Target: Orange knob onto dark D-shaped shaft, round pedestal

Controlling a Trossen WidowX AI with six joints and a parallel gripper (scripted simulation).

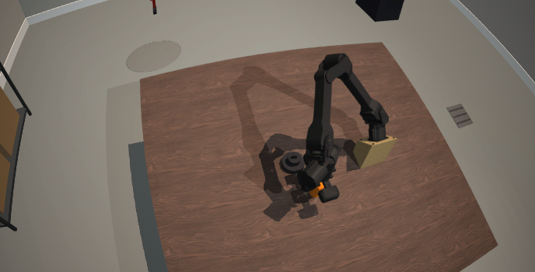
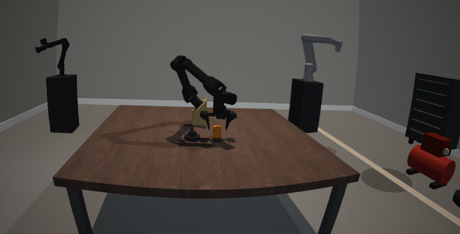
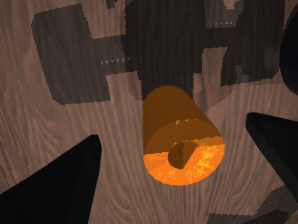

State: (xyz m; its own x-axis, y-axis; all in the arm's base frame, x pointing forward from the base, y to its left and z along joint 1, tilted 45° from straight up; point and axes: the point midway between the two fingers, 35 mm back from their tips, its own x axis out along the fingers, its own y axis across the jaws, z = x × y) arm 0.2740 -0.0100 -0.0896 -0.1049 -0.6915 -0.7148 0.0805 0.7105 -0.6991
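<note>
The orange knob lies 1 cm below my gripper tip. From my gripper tip the other things lie so: dark round pedestal: 14 cm to the right, 2 cm ahead, 1 cm below.
</note>
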